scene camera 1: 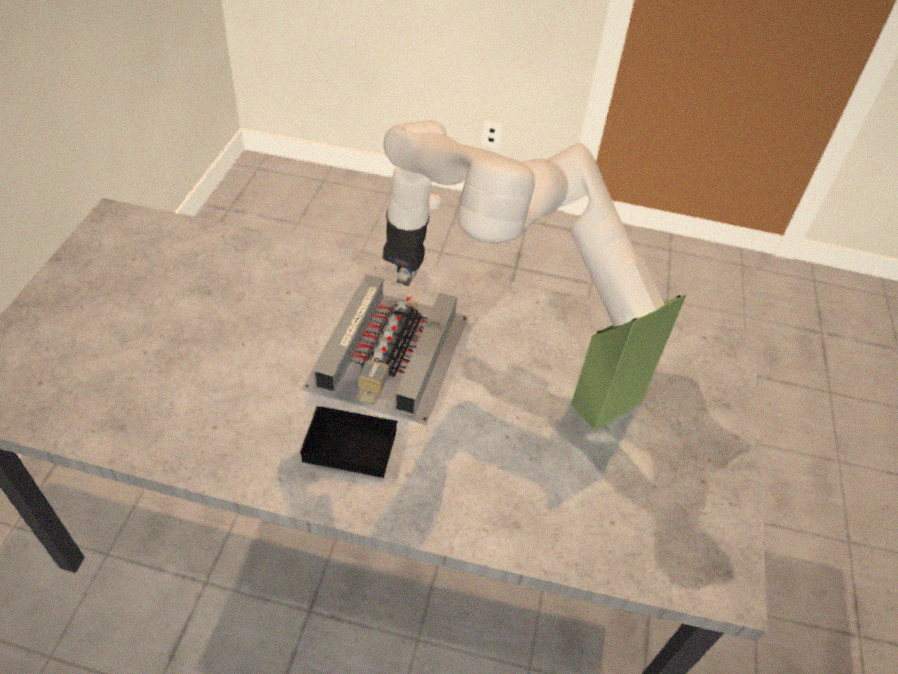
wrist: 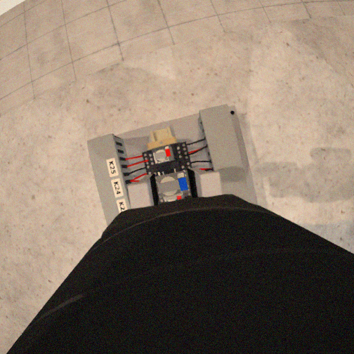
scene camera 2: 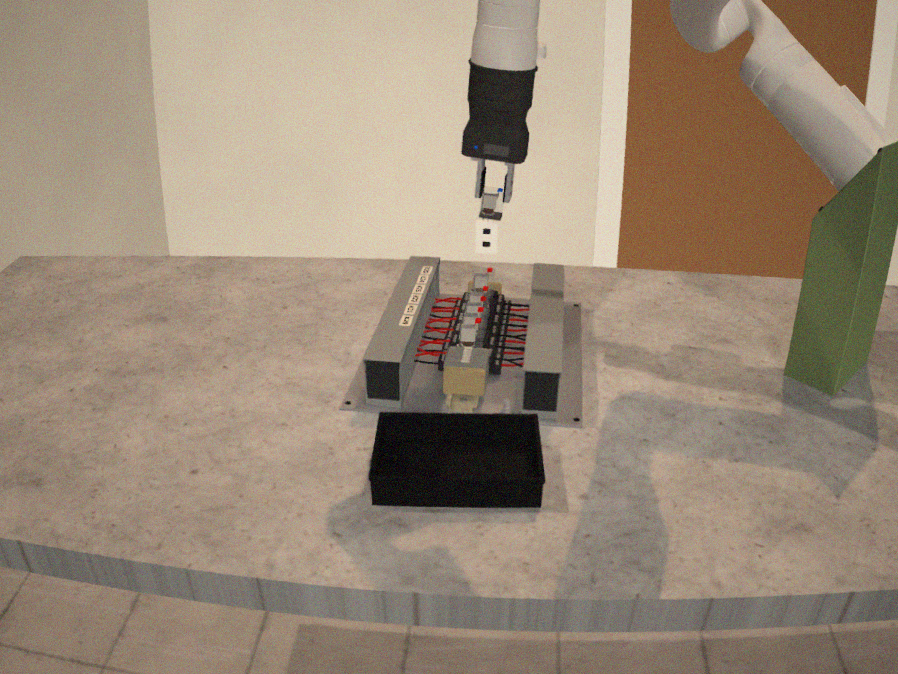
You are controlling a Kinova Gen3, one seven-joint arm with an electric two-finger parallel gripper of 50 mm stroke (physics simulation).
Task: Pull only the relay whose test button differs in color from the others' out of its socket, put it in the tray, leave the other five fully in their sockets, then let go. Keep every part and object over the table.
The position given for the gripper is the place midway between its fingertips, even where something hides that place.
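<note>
Scene camera 2: the gripper (scene camera 2: 493,197), a red-button relay (scene camera 2: 470,329). Scene camera 1: gripper again (scene camera 1: 405,272). Wrist view: gripper there too (wrist: 172,183).
</note>
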